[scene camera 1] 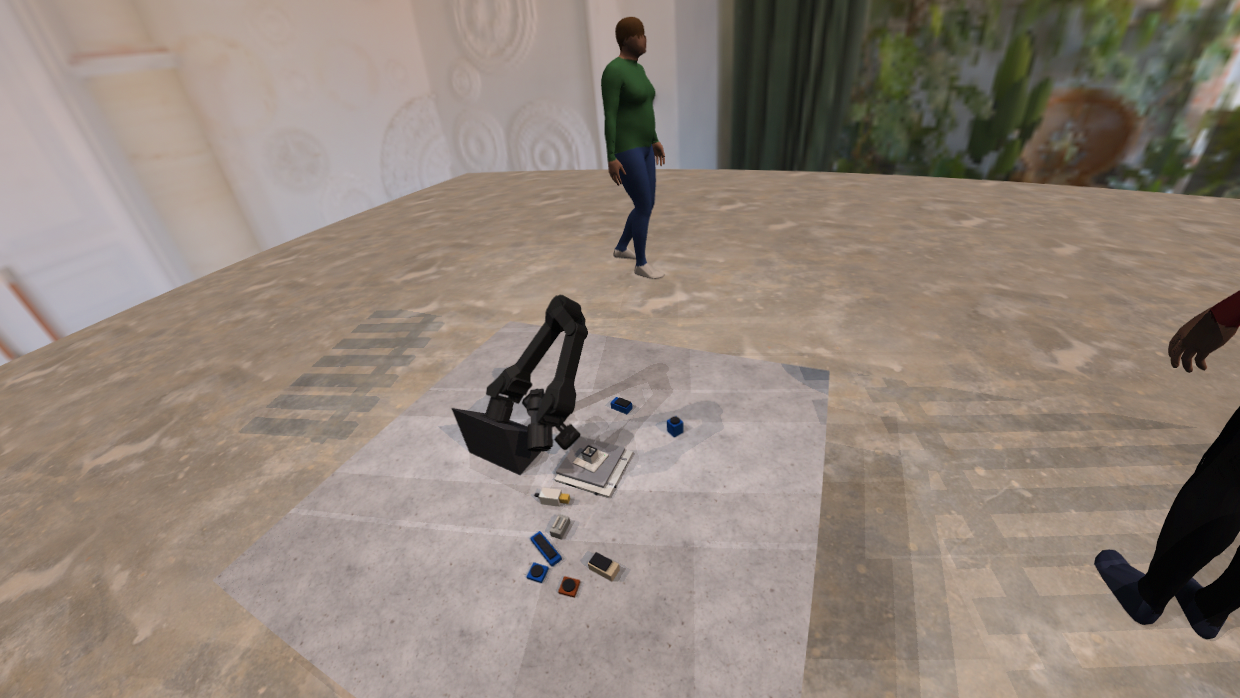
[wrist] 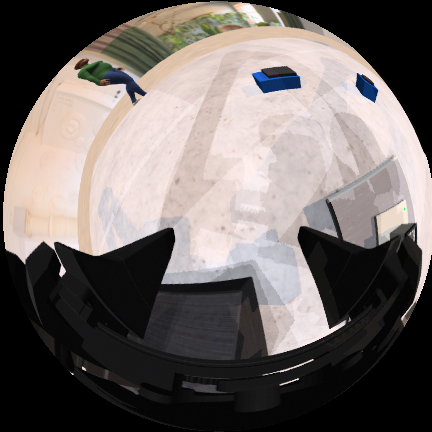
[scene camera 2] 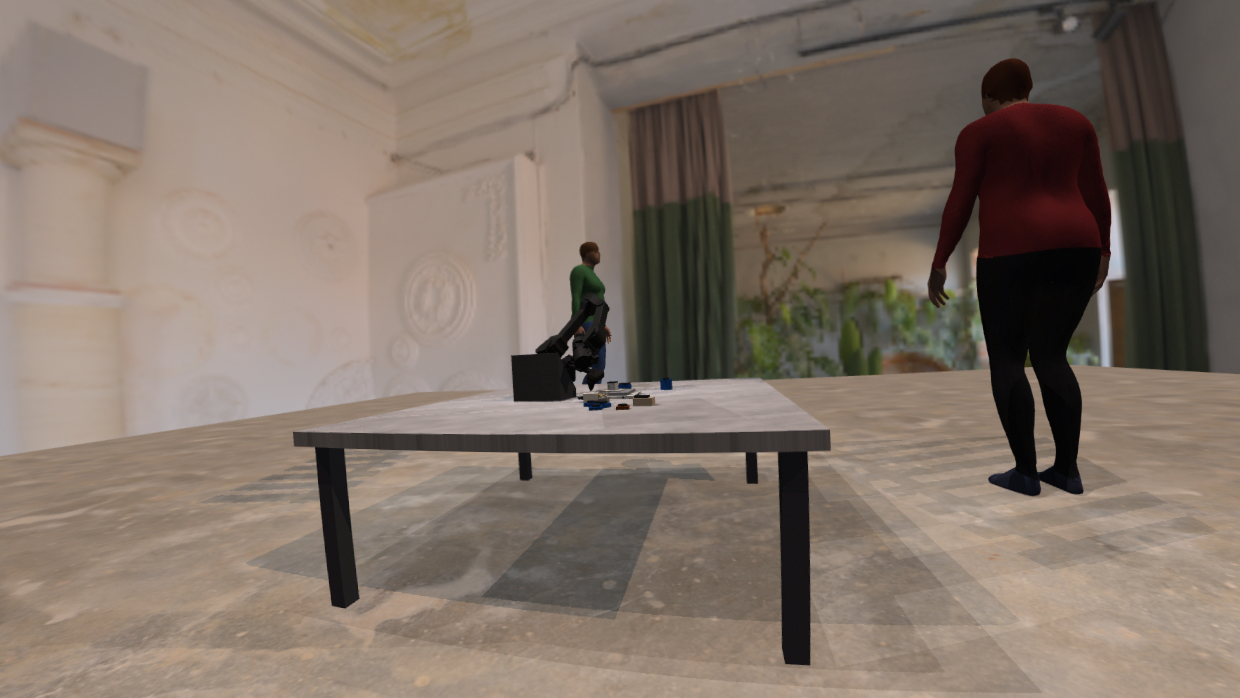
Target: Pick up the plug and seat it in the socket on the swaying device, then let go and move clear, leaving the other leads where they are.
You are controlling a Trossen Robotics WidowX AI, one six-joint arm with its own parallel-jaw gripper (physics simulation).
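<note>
The white plug with a yellow end (scene camera 1: 552,496) lies on the table in front of the device. The swaying device (scene camera 1: 568,470) (wrist: 352,202) is a grey plate on a white base. A cream pad on it carries the small dark-rimmed socket (scene camera 1: 589,451), which my right finger partly hides in the wrist view. My gripper (scene camera 1: 553,440) (wrist: 238,233) is open and empty. It hangs above the table between the arm's base and the device, behind the plug. The plug does not show in the wrist view. In scene camera 2 the small things are too crowded to tell apart.
A grey connector (scene camera 1: 559,526), a long blue block (scene camera 1: 544,547), a small blue block (scene camera 1: 537,572), an orange block (scene camera 1: 568,587) and a beige block (scene camera 1: 603,565) lie in front. Two blue blocks (scene camera 1: 621,404) (scene camera 1: 675,425) stand behind. The arm's black base (scene camera 1: 494,442) (wrist: 200,320) is at left.
</note>
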